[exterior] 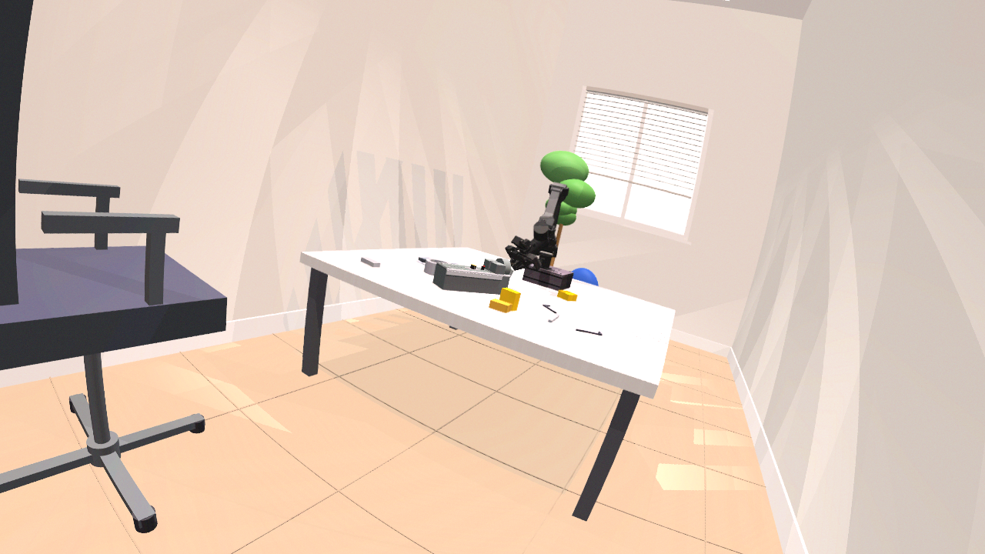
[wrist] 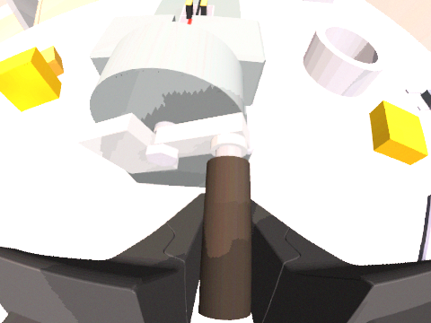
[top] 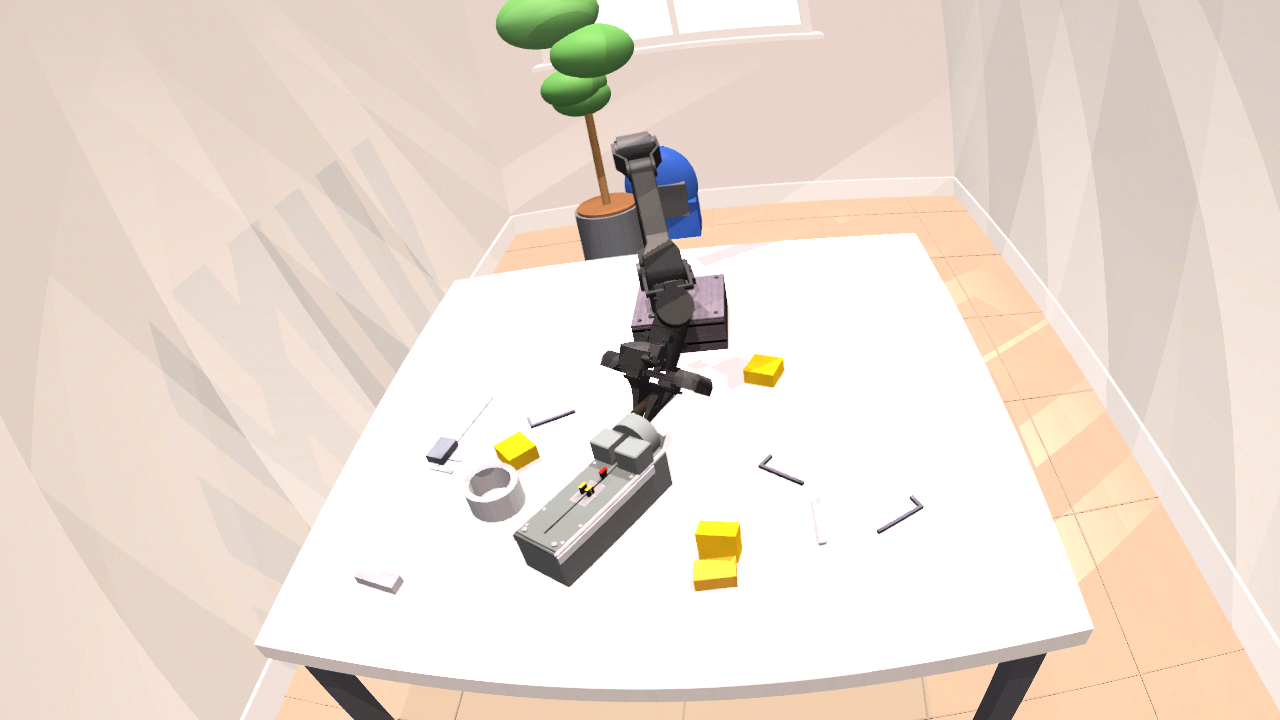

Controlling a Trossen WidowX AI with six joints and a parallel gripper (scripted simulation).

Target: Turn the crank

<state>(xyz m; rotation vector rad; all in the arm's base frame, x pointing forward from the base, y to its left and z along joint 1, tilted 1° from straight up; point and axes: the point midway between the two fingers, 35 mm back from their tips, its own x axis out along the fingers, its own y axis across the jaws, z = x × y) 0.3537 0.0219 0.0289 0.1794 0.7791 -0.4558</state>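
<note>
My gripper tip is 12 cm short of the red pointer, 3 cm to the left of it and 1 cm below it. Also, from my gripper tip: brown crank handle 3 cm above, 1 cm to the left, 1 cm behind.
</note>
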